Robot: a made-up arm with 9 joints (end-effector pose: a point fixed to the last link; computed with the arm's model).
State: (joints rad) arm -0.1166 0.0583 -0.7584 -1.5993 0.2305 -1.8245 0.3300 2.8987 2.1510
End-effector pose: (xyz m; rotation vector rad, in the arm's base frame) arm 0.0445 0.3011 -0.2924 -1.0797 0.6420 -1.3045
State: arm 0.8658 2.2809 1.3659 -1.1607 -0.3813 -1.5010 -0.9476 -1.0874 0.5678
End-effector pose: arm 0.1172 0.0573 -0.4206 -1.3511 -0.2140 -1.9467
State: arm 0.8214 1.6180 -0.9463 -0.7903 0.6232 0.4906 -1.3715 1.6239 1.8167
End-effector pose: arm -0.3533 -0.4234 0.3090 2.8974 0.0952 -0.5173
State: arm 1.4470 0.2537 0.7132 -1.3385 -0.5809 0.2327 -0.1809 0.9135 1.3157
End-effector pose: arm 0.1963 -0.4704 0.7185 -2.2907 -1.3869 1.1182
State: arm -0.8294 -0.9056 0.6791 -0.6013 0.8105 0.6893 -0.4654 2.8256 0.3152
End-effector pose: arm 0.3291 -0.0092 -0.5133 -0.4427 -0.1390 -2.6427
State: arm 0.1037 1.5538 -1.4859 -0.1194 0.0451 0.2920 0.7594 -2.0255 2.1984
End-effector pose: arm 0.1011 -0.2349 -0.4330 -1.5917 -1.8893 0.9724
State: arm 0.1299 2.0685 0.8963 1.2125 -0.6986 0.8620 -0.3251 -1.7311 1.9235
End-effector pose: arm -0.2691 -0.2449 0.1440 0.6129 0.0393 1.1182
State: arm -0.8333 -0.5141 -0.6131 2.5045 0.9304 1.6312 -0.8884 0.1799 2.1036
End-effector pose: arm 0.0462 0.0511 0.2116 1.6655 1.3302 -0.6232
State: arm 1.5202 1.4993 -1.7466 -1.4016 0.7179 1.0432 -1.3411 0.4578 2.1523
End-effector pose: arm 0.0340 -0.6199 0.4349 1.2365 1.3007 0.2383
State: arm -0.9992 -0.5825 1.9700 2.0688 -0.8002 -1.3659 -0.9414 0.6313 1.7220
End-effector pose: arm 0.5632 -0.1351 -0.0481 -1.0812 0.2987 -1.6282
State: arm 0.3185 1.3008 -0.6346 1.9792 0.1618 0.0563 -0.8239 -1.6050 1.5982
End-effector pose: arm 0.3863 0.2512 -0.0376 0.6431 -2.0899 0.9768
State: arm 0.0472 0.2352 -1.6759 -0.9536 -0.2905 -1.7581 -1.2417 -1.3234 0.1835
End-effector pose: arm -0.0687 -0.0956 -0.3666 -2.0365 0.0948 -2.1143
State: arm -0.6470 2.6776 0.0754 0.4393 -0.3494 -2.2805 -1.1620 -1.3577 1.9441
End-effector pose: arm 0.2514 -0.1325 0.3816 -0.2514 0.6184 2.7300
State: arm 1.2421 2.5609 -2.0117 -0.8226 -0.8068 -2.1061 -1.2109 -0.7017 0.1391
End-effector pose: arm 0.1562 -0.3579 0.5599 2.5078 0.3896 -1.2263
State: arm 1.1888 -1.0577 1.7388 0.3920 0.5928 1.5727 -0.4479 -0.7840 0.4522
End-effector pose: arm -0.1049 -0.4683 0.1838 -1.2500 1.5497 1.5966
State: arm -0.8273 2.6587 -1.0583 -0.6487 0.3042 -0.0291 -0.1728 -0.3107 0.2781
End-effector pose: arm -0.1361 0.2019 0.4811 1.7702 1.3180 0.4691
